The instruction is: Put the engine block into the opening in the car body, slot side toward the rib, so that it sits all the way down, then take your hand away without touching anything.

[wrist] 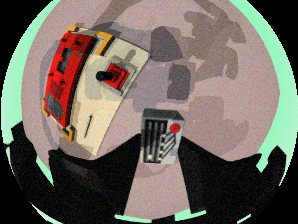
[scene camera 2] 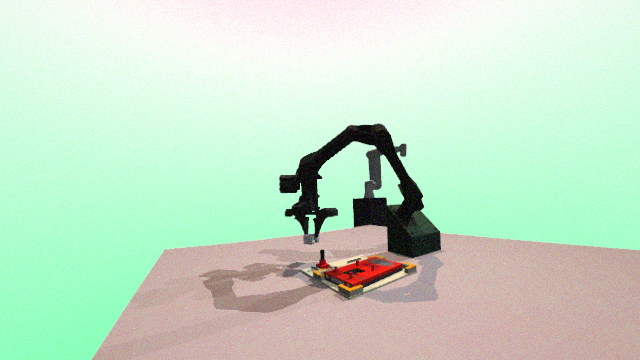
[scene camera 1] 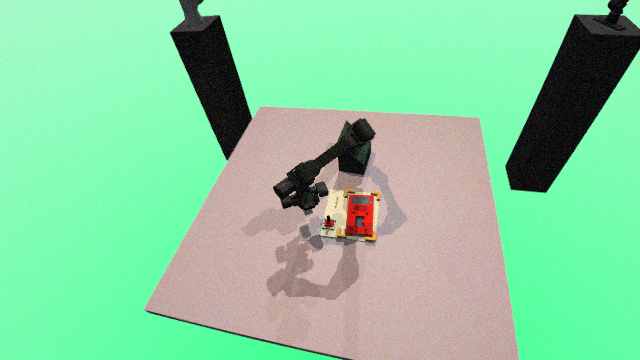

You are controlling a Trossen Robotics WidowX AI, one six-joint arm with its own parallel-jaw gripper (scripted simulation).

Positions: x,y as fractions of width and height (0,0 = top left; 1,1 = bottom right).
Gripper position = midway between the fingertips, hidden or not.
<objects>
gripper: wrist 0.54,0.62; scene camera 2 0.49,0.66; scene camera 1 0.48,0.58
red car body: wrist 0.24,0.26; scene camera 2 0.57,0.76; scene camera 1 0.56,0.58
</objects>
